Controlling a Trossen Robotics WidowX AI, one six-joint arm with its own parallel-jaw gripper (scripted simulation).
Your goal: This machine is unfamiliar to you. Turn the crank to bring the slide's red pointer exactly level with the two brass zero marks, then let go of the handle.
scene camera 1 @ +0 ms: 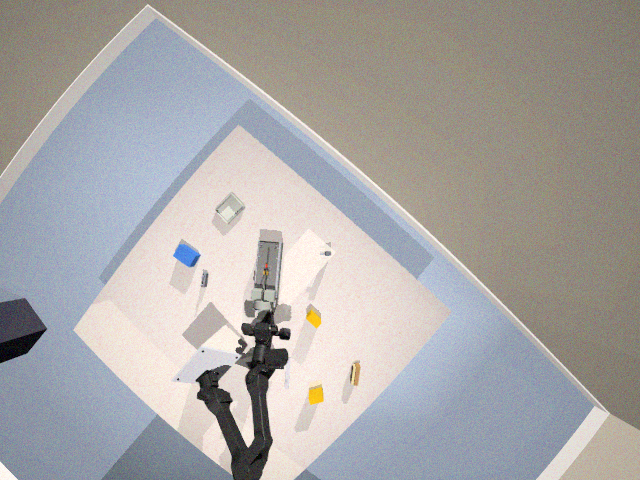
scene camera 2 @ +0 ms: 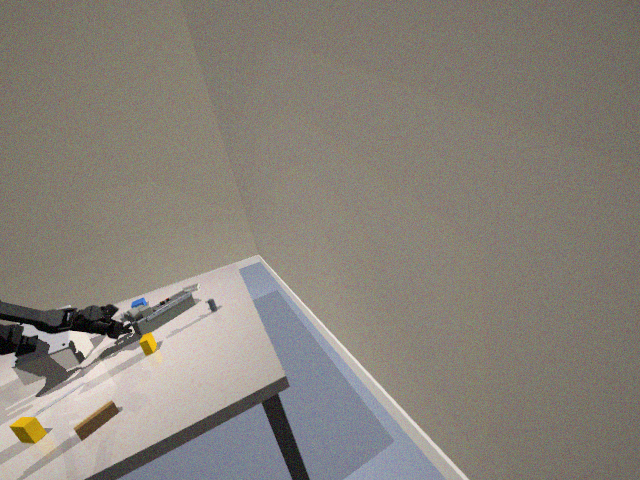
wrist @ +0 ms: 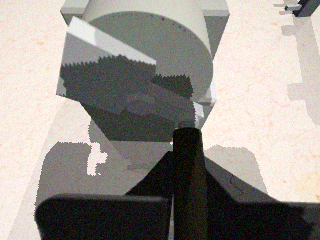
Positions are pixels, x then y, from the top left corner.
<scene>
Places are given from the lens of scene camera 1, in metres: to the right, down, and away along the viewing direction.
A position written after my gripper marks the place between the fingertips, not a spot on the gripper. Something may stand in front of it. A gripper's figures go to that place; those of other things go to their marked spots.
my gripper (scene camera 1: 270,312): -0.20, 0.30, 0.89
grey slide machine (scene camera 1: 265,293): -0.21, 0.20, 0.83
</scene>
